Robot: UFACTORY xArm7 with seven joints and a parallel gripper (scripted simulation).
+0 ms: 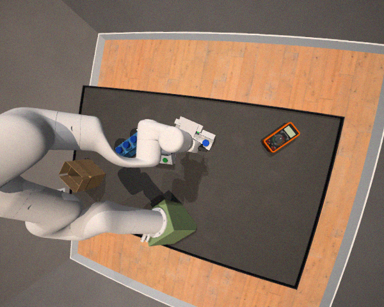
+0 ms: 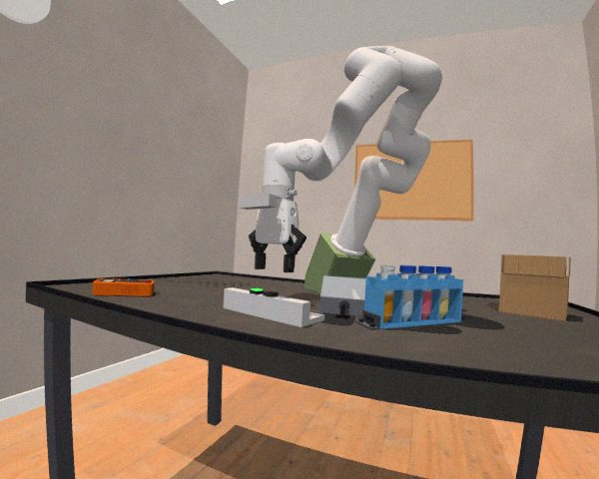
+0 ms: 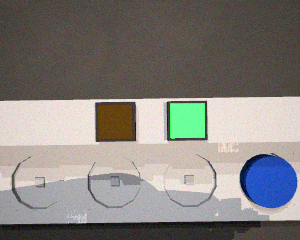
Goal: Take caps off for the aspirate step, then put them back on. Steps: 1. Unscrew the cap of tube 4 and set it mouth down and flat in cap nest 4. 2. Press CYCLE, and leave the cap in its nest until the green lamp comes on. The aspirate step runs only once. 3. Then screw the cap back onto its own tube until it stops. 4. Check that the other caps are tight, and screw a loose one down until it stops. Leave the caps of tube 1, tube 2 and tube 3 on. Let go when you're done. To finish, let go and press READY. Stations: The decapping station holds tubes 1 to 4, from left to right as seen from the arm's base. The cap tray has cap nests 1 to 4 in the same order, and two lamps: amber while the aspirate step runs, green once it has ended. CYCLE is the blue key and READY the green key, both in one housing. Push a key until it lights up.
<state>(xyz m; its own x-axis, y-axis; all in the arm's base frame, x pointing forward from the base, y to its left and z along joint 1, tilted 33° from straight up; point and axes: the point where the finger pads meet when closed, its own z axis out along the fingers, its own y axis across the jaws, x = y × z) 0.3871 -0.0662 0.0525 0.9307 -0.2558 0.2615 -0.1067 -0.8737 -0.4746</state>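
My gripper is now 2 cm short of the blue cap, 5 cm to the left of it and 9 cm above it. Also, from my hand: blue cycle key: 14 cm behind, 16 cm to the left, 4 cm below; key housing: 11 cm behind, 14 cm to the left, 5 cm below; green ready key: 13 cm behind, 12 cm to the left, 4 cm below.
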